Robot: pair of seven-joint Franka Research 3 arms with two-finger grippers.
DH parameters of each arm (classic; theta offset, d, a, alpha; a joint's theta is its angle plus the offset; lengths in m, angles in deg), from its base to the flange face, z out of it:
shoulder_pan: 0 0.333 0 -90
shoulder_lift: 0 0 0 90
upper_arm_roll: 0 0.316 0.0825 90
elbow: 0 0 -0.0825 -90
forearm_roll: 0 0.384 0 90
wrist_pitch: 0 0 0.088 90
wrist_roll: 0 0.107 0 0
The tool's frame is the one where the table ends.
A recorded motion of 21 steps. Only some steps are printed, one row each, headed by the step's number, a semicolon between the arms.
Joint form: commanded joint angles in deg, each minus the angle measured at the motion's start. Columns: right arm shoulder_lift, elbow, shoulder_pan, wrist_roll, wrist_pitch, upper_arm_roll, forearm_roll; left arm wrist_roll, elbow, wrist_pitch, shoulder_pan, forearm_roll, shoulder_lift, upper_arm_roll.
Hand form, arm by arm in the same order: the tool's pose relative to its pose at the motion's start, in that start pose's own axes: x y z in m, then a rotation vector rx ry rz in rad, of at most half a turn. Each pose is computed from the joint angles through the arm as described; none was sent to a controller.
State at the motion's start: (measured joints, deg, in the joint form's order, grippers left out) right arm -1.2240 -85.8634 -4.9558 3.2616 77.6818 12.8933 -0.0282; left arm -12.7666 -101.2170 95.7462 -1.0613 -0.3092 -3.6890 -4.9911
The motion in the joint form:
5: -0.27 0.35 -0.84 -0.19 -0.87 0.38 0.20; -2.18 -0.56 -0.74 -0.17 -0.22 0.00 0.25
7: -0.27 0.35 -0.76 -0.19 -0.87 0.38 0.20; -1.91 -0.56 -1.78 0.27 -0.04 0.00 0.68
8: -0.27 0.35 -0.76 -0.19 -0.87 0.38 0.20; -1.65 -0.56 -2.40 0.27 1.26 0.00 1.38
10: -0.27 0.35 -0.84 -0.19 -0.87 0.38 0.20; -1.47 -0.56 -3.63 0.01 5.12 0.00 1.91
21: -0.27 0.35 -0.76 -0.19 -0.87 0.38 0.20; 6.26 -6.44 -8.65 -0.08 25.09 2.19 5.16
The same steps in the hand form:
5: -0.0035 0.0036 -0.0035 0.0029 -0.0047 0.0040; -0.0019 -0.0009 0.0058 0.0014 -0.0230 -0.0399
7: -0.0036 0.0029 -0.0036 0.0028 -0.0047 0.0027; -0.0020 -0.0097 0.0073 0.0074 -0.0402 -0.0499
8: -0.0036 0.0029 -0.0036 0.0028 -0.0047 0.0027; -0.0014 -0.0187 0.0081 0.0304 -0.0460 -0.0556
10: -0.0035 0.0036 -0.0035 0.0029 -0.0047 0.0040; -0.0019 -0.0286 0.0095 0.0998 -0.0525 -0.0523
21: -0.0036 0.0029 -0.0036 0.0028 -0.0047 0.0027; -0.0035 -0.0972 0.0728 0.4624 -0.2412 0.0649

